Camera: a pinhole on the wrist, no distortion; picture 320 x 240 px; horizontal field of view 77.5 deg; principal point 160.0 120.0 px. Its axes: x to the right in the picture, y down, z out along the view. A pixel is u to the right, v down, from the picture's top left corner.
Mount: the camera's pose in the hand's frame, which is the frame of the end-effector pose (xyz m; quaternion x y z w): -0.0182 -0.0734 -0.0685 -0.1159 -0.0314 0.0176 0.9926
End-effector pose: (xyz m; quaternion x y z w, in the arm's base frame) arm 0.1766 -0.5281 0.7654 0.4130 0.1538 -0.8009 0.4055
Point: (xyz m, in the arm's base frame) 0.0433 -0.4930 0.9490
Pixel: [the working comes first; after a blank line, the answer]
In the camera's frame: -0.0882 -0.0856 0.2237

81 44
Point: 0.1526 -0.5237 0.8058
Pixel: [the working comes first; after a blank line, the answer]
In the camera's frame: 0.0005 0.0304 0.1138

161 173
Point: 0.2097 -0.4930 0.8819
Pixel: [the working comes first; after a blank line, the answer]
In the camera's frame: -0.0928 0.0645 0.1255

13 222
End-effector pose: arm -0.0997 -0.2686 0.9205 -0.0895 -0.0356 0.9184 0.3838
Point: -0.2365 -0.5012 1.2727
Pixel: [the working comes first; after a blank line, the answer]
In the camera's frame: -0.0633 0.1785 0.4990

135 191
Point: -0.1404 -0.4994 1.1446
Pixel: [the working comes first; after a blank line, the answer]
In the camera's frame: -0.1211 0.1634 0.3504

91 213
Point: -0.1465 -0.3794 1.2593
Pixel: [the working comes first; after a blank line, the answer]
In the camera's frame: -0.0449 0.0421 0.4345

139 139
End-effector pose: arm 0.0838 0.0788 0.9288 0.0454 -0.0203 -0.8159 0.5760
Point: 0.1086 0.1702 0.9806
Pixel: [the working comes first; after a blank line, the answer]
In the camera's frame: -0.0688 0.0439 0.1339

58 185
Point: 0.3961 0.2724 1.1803
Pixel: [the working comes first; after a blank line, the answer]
In the camera's frame: -0.2497 0.2560 0.3690

outside the picture
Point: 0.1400 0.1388 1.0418
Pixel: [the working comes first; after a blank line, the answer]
In the camera's frame: -0.0475 0.0739 0.1999

113 194
